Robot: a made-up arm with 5 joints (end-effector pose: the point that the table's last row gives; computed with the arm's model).
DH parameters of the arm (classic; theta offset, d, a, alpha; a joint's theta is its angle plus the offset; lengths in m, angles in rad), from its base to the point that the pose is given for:
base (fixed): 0 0 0.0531 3.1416
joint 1: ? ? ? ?
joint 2: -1.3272 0 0.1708 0
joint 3: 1.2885 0 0.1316 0
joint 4: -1.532 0.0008 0 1.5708
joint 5: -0.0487 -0.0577 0 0
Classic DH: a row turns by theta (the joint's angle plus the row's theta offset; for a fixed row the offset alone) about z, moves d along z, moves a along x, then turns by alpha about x.
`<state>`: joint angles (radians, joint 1 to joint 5).
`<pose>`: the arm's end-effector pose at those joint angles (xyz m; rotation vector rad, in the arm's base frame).
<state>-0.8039 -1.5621 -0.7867 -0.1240 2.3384</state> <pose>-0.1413 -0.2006 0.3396 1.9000 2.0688 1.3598</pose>
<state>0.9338 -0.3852 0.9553 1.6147 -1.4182</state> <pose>0.1033 -0.0665 0.2263 -0.2067 0.7571 -2.3071</pose>
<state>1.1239 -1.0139 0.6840 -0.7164 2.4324</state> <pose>0.0797 -0.0537 0.3910 -2.6411 0.4888 0.4248</pose>
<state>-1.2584 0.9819 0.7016 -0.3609 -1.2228</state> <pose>0.1115 0.1833 0.0417 0.2366 -0.0747 -0.0130</pose>
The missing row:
joint 1: 0 -0.1711 0.0272 1.5708
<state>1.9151 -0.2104 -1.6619 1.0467 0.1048</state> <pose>0.0444 -0.0267 0.5083 -2.1498 -1.4245 -0.8078</pose>
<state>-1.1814 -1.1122 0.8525 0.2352 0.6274</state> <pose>0.0828 0.0746 0.3215 0.5264 -1.6937 1.3341</pose>
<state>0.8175 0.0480 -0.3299 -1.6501 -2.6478</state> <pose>0.1774 -0.1313 0.4301 2.4434 -1.7864 0.5430</pose>
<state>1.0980 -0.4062 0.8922 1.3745 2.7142</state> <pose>0.1001 -0.0902 0.2274 0.3061 -0.0984 1.5555</pose>
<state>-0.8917 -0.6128 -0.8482 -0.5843 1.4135</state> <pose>0.0202 -0.0395 0.5130 0.6731 2.7923 0.6275</pose>
